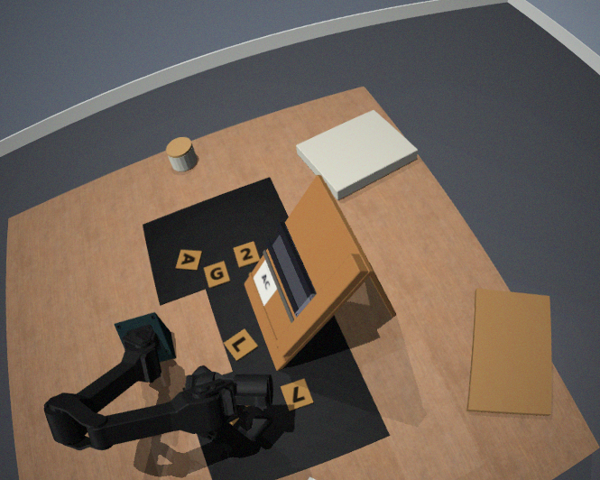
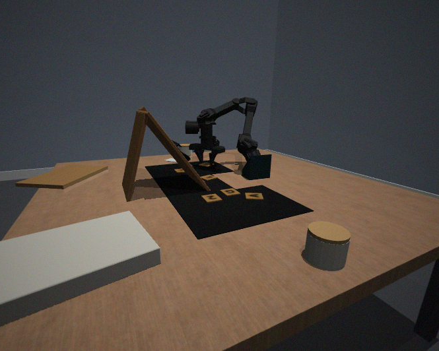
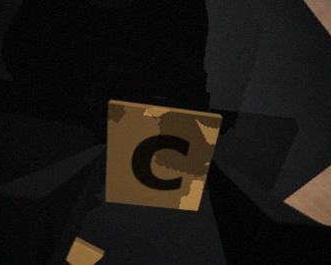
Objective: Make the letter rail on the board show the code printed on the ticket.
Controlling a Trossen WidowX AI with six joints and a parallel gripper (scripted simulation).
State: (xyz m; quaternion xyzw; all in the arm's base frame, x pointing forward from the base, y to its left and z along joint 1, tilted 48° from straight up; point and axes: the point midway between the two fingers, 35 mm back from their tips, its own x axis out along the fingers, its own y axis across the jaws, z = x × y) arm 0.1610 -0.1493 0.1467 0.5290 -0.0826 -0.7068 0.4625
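The white ticket lies 26 cm to the left of my gripper tip, 15 cm ahead of it and 5 cm above it. From my gripper tip the other things lie so: flat tan panel (62 cm ahead, 9 cm to the right, 1 cm below); then black mat (22 cm to the left, 4 cm ahead, 2 cm below); then tile (39 cm to the left, 12 cm ahead, 2 cm below).
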